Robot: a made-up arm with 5 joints.
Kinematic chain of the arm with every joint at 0, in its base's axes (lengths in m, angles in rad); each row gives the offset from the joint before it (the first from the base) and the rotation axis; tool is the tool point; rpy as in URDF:
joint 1: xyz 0 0 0.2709 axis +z
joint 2: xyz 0 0 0 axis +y
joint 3: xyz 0.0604 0 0.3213 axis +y
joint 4: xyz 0.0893 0 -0.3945 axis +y
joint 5: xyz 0.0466 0 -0.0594 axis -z
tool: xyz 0 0 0 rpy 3.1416 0 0
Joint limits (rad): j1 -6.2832..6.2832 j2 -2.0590..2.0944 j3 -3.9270..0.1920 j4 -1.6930..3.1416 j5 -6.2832..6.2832
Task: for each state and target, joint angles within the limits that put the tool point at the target. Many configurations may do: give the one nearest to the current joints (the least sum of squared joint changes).
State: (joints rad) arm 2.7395 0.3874 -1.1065 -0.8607 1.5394
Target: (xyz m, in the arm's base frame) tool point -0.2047 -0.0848 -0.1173
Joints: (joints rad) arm 3.5343 1.2612 -0.6460 -0.7074 1.5394
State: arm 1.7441 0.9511 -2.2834 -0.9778 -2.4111
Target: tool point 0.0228 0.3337 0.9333
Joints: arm 1.5026 0.3352 -2.6465 -1.0672 -2.4111
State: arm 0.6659 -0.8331 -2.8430 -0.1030 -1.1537
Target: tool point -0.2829 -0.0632 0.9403
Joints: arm 0.2198 -0.1694 -3.3241 -0.5143 -1.1537
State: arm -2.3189 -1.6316 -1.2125 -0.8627 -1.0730
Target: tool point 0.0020 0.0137 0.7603
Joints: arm -1.7158 -1.2645 -0.8009 -0.8270 -1.0730
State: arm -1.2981 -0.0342 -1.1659 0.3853 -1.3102
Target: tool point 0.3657 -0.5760 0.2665
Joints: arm -1.0051 0.6953 -1.5697 0.3473 -1.3102
